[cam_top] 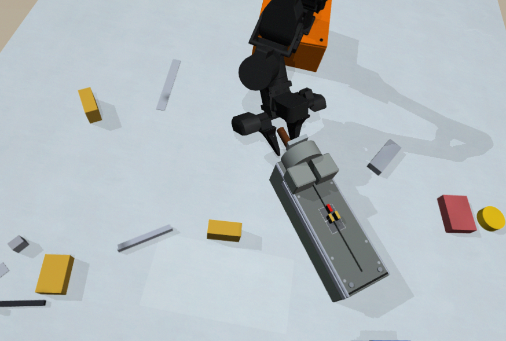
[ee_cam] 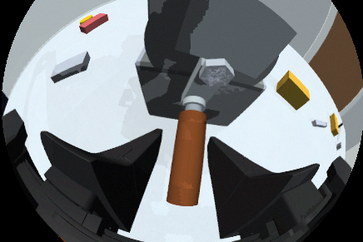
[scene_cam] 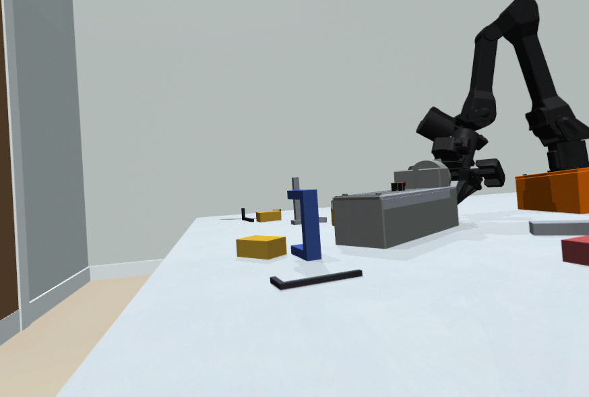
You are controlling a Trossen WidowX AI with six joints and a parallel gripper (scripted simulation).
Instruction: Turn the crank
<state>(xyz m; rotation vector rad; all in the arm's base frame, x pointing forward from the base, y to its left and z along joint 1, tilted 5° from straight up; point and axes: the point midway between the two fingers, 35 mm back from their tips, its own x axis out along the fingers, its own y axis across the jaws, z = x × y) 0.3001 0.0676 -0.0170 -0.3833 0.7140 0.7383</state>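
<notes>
Right now my gripper tip is 1 cm past the brown handle, 1 cm to the left of it and 3 cm below it. Also, from my gripper tip: red pointer 11 cm ahead, 10 cm to the left, 5 cm above; then grey block 10 cm behind, 21 cm to the left, 3 cm below; then blue clamp 28 cm ahead, 25 cm to the left, 2 cm above.
</notes>
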